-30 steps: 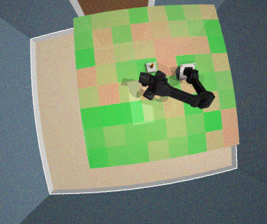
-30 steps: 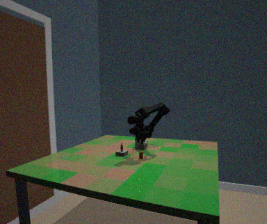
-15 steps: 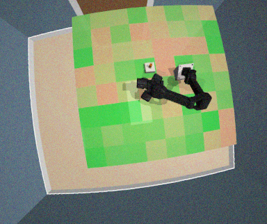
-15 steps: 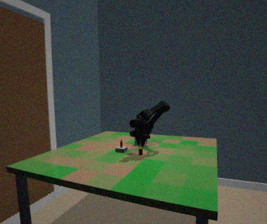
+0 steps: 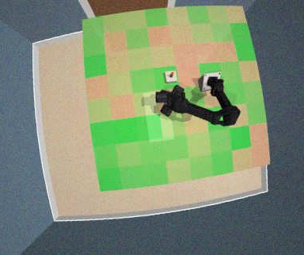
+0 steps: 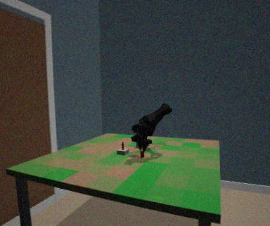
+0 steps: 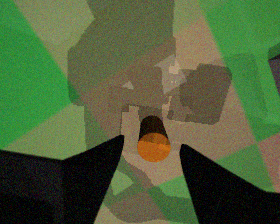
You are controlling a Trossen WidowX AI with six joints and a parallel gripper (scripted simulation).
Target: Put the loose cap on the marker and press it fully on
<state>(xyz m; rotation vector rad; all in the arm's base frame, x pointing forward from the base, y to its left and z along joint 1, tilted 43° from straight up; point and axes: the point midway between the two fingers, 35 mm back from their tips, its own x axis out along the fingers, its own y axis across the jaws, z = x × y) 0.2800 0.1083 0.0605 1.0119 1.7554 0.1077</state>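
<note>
The orange-brown cap lies 20 mm below my gripper tip. Round my gripper tip: holder block (20 mm behind, 180 mm to the right, 30 mm below).
</note>
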